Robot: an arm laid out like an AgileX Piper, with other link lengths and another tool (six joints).
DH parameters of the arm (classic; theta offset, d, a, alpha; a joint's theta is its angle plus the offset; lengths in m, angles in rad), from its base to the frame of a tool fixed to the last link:
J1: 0 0.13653 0 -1.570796
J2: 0.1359 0 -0.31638 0
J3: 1.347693 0 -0.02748 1.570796
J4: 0 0.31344 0 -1.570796
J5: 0 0 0 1.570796
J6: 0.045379 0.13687 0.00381 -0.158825
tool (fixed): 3.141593 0.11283 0 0
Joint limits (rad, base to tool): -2.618..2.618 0..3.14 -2.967..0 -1.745..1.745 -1.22..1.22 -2.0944..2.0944
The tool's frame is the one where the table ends.
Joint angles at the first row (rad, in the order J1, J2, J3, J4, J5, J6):
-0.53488, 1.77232, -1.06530, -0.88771, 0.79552, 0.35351
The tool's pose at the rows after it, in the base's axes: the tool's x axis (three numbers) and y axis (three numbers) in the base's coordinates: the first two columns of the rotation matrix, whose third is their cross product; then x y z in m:
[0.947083, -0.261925, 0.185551, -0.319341, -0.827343, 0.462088, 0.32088, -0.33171, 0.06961]
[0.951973, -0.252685, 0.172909, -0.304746, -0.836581, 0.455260, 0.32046, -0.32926, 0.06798]
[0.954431, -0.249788, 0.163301, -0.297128, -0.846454, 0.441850, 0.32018, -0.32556, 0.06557]
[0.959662, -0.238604, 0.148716, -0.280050, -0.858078, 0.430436, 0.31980, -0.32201, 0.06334]
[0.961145, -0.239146, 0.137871, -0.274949, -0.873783, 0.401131, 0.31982, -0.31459, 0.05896]
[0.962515, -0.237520, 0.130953, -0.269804, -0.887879, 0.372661, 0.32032, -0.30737, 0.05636]
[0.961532, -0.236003, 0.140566, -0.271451, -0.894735, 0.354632, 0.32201, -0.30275, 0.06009]
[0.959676, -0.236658, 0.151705, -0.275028, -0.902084, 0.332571, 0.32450, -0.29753, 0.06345]
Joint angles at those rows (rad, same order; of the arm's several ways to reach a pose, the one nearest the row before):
-0.53488, 1.77233, -1.06530, -0.86605, 0.79552, 0.33140
-0.53488, 1.77230, -1.06528, -0.84966, 0.79553, 0.30405
-0.53489, 1.77231, -1.06529, -0.82487, 0.79552, 0.27817
-0.53489, 1.77233, -1.06529, -0.80148, 0.79550, 0.24337
-0.53488, 1.77233, -1.06532, -0.75303, 0.79553, 0.20348
-0.53489, 1.76901, -1.06529, -0.70587, 0.79552, 0.16357
-0.53489, 1.75413, -1.06529, -0.67264, 0.79445, 0.13742
-0.53488, 1.74091, -1.06728, -0.63394, 0.79352, 0.11018

